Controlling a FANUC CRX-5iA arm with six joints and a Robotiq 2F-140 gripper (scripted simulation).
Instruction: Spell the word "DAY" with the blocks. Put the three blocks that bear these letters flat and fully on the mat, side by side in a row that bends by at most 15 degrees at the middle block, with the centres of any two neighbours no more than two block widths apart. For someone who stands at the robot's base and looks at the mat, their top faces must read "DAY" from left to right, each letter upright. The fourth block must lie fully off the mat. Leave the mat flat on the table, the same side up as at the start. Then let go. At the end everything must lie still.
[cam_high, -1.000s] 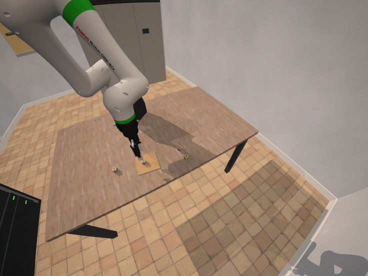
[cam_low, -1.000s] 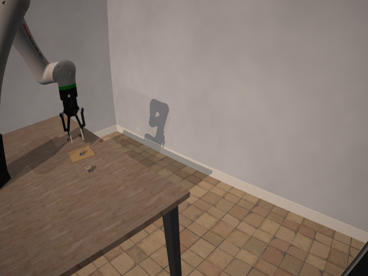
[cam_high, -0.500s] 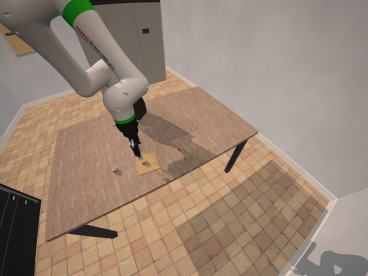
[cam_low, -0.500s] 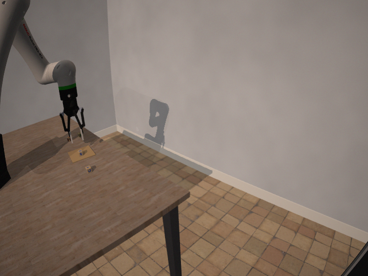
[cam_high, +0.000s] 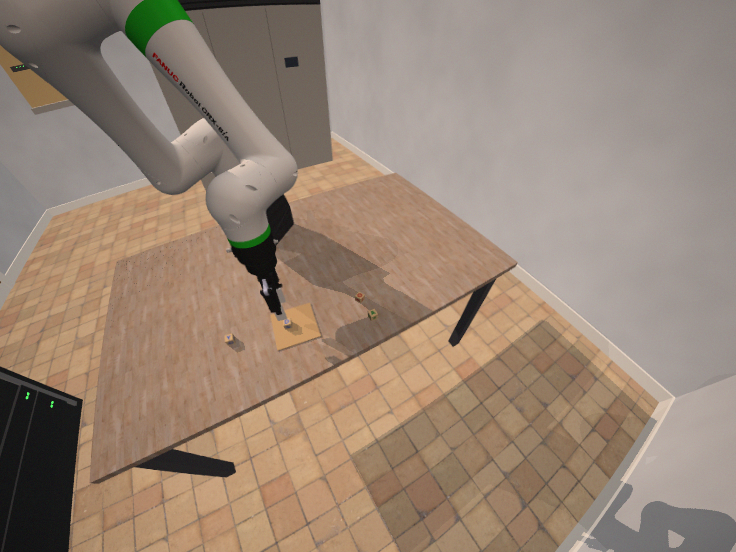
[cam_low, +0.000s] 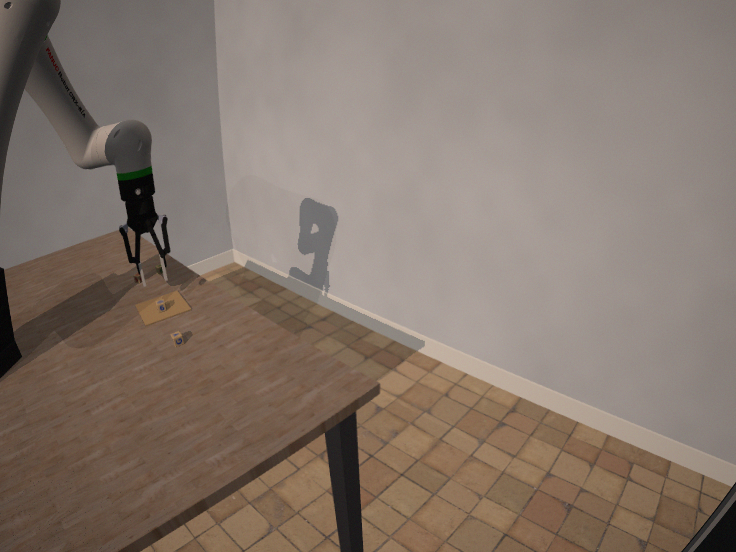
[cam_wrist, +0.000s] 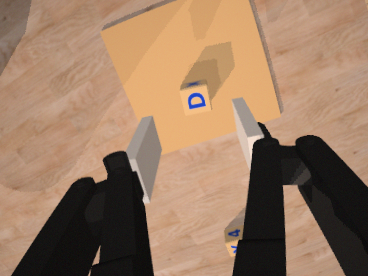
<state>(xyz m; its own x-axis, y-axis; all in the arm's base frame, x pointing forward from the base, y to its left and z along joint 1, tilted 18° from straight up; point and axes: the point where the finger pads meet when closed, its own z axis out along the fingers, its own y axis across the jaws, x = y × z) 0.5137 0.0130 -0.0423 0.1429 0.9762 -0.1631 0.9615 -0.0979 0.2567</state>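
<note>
My hand is 120 mm above the tan mat, 20 mm to the right of it and 10 mm short of it. From my hand the other things lie so: Y block (190 mm to the right, 110 mm below, 10 mm behind); O block (260 mm to the left, 110 mm below, 10 mm behind).
</note>
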